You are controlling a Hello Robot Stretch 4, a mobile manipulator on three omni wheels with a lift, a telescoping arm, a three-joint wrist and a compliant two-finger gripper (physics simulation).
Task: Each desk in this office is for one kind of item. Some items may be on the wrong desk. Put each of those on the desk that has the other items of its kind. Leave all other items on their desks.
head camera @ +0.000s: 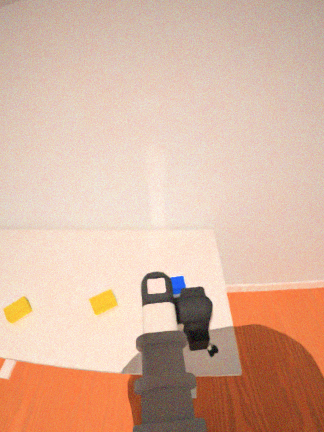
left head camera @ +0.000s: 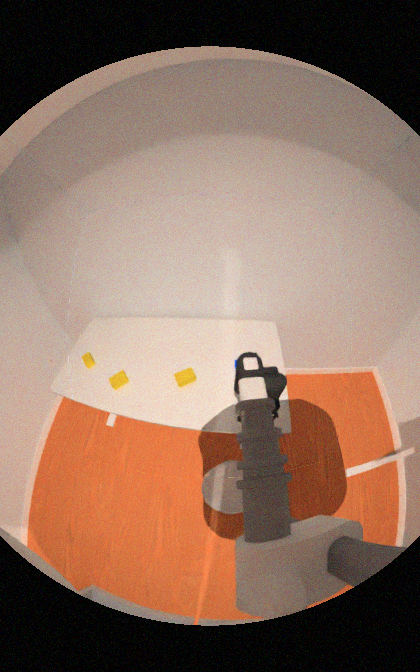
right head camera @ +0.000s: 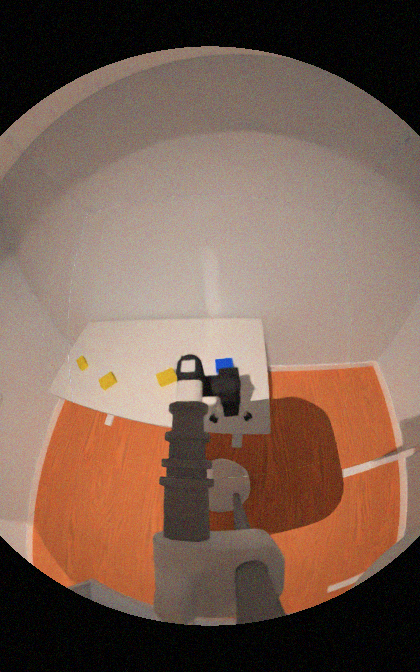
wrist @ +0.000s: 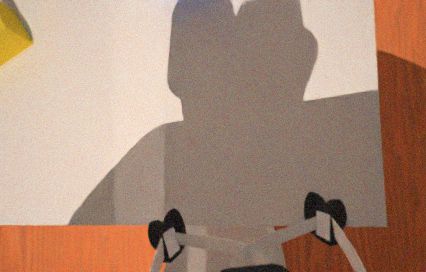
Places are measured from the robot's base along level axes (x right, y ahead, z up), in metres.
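Pixels of known places: gripper, fingertip midpoint: (head camera: 191, 355) (wrist: 243, 216).
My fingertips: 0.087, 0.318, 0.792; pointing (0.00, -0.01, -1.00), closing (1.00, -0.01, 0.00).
Ahead of a thing's pixels: the offset from my fingertips to its top centre, as dx, dy, dz. Level surfaces: height alone.
A white desk {dz -0.099} (head camera: 60, 260) (left head camera: 150, 340) (right head camera: 135, 340) (wrist: 90, 125) stands against the wall. A blue block {-0.011, +0.325, -0.054} (head camera: 178, 284) (left head camera: 236, 364) (right head camera: 224, 364) lies near its right end, partly hidden by the wrist. The nearest yellow block {-0.325, +0.270, -0.054} (head camera: 103, 302) (left head camera: 185, 377) (right head camera: 167, 377) (wrist: 12, 37) lies left of it. A second yellow block {-0.715, +0.250, -0.054} (head camera: 18, 310) (left head camera: 119, 380) (right head camera: 107, 381) and a third yellow block (left head camera: 88, 360) (right head camera: 82, 363) lie further left. My gripper (right head camera: 231, 417) (wrist: 243, 216) is open and empty, over the desk's front edge near its right end, in front of the blue block.
The wall (head camera: 160, 125) rises behind the desk. Orange wood floor {dz -0.818} (head camera: 280, 310) (left head camera: 120, 500) lies in front and to the right. A desk leg (left head camera: 111, 420) (right head camera: 109, 420) shows under the front edge. A pale bar (left head camera: 375, 463) (right head camera: 375, 463) shows low at the right.
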